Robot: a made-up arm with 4 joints.
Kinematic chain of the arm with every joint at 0, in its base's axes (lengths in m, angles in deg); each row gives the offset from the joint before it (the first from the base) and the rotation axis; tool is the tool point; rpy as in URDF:
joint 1: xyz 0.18 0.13 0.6 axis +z
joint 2: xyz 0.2 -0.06 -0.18 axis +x
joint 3: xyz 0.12 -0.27 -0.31 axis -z
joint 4: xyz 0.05 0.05 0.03 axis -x
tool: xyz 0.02 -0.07 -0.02 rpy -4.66 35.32 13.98
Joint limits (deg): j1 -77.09..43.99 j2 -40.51..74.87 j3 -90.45..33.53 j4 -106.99..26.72
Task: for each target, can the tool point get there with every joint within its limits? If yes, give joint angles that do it. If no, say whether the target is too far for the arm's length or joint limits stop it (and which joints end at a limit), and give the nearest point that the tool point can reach.
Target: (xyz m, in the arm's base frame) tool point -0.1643 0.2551 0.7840
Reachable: no: joint limits stop it (at a limit: joint 1, joint 2, joint 3, joint 4) | nearest point -0.1918 -0.1911 0.2910 | short by 0.665 m
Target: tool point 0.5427 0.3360 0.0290
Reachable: yes | joints 18.70 52.23 18.77 -91.96
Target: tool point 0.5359 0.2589 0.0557
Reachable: yes | joints 2.05 56.95 -40.59 -49.59
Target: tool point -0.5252 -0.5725 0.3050
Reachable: no: too far | nearest point -0.2273 -0.3627 0.3467 | short by 0.367 m
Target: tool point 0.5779 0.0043 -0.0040
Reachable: yes | joints 3.17 26.80 5.38 -38.18
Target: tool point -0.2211 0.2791 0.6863
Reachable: no: joint limits stop it (at a limit: joint 1, joint 2, joint 3, joint 4) | nearest point -0.1918 -0.1911 0.2910 | short by 0.615 m
